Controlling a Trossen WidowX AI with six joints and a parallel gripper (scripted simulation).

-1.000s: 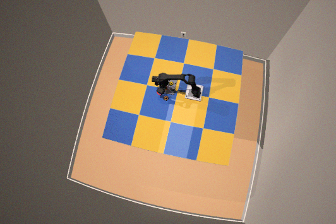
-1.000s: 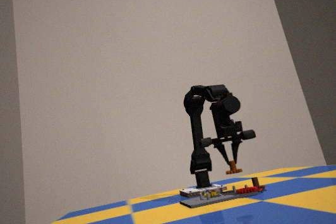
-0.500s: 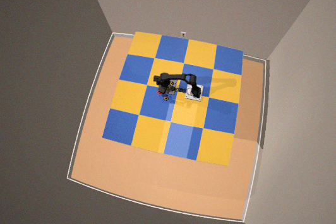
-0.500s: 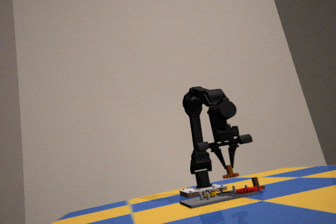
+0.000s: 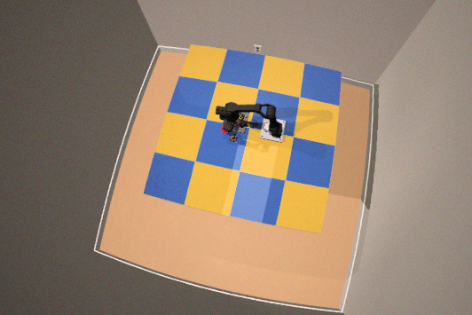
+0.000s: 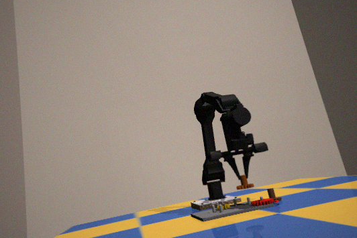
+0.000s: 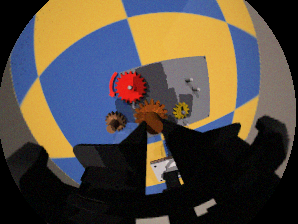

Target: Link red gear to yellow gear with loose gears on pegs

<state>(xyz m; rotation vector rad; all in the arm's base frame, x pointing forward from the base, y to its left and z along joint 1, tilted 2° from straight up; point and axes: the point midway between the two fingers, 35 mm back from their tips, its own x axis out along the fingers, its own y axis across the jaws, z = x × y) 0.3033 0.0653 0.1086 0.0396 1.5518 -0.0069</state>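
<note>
Now: gripper tip 50 mm short of the red gear, 30 mm to the right of it and 70 mm above it. The rest, counted from my gripper tip: red arrow (60 mm ahead, 70 mm to the left, 80 mm below); then yellow gear (20 mm behind, 80 mm to the right, 70 mm below); then orange gear (10 mm below).
</note>
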